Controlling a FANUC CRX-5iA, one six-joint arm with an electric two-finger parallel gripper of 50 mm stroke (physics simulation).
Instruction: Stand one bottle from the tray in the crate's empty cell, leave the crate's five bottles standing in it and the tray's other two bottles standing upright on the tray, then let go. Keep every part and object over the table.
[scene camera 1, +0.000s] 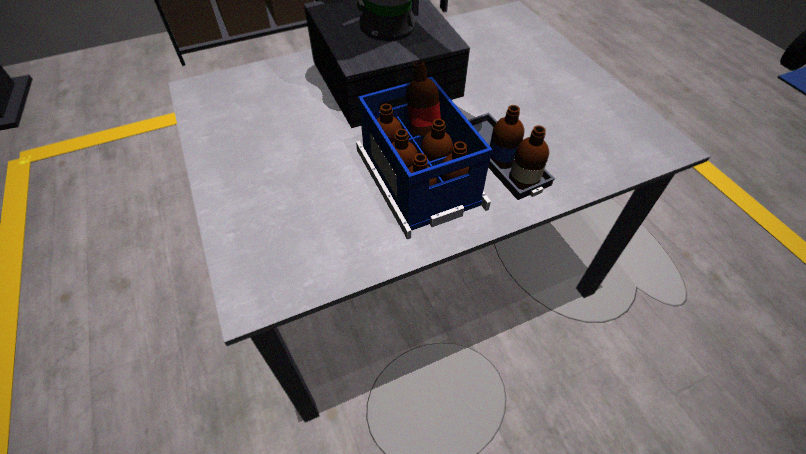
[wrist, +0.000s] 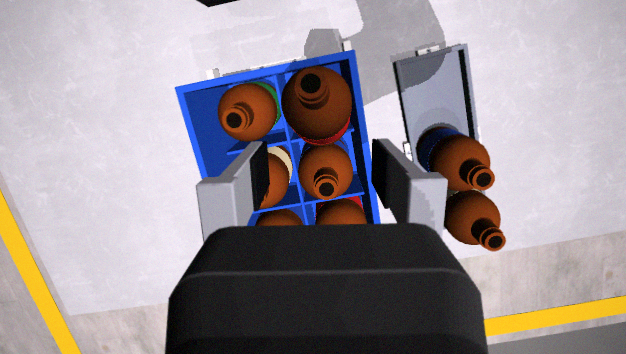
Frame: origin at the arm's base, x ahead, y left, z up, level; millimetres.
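Seen in the pictures: gripper, fingertip midpoint: (scene camera 1: 429, 11) (wrist: 319, 161); arm's base at its link origin: (scene camera 1: 387, 25).
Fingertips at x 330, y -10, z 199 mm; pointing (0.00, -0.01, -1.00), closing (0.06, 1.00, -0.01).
Pixels of each thing's top centre, then the offset from my fingertips to it. "pt": a spot on its surface instead. Level surfaces: height alone.
- blue crate at its top centre: (wrist: 290, 195) (scene camera 1: 421, 121) 86 mm ahead, 39 mm right, 192 mm down
- red-label brown bottle at its top centre: (wrist: 316, 113) (scene camera 1: 423, 68) 9 mm back, 3 mm right, 129 mm down
- blue-label bottle at its top centre: (wrist: 483, 179) (scene camera 1: 514, 108) 90 mm ahead, 181 mm left, 207 mm down
- cream-label bottle at its top centre: (wrist: 495, 242) (scene camera 1: 539, 129) 172 mm ahead, 201 mm left, 207 mm down
- tray at a spot on its surface: (wrist: 435, 95) pt 6 mm ahead, 174 mm left, 362 mm down
- long white rail at its top centre: (scene camera 1: 381, 182) 97 mm ahead, 138 mm right, 337 mm down
- table at its surface level: 367 mm down
The blue crate (scene camera 1: 448, 197) (wrist: 189, 120) holds a red-label brown bottle (scene camera 1: 423, 104) (wrist: 317, 112) in its cell nearest the robot base, on the tray side. This bottle rides well above the other five and leans, its neck tipped toward the base; its foot is hidden. The crate's other bottles stand low in their cells, two partly hidden in the wrist view. My gripper (wrist: 319, 161) is open and empty above the crate, apart from the leaning bottle; it does not show in the scene view. A blue-label bottle (scene camera 1: 507, 138) (wrist: 457, 157) and a cream-label bottle (scene camera 1: 530, 157) (wrist: 472, 217) stand upright on the tray (scene camera 1: 483, 128) (wrist: 435, 95).
The dark robot pedestal (scene camera 1: 394, 56) stands close behind the crate. A long white rail (scene camera 1: 386, 194) and short white blocks (scene camera 1: 447, 215) line the crate's foot. The tray lies close beside the crate. The front edge of the table (scene camera 1: 293, 248) is near the crate's front.
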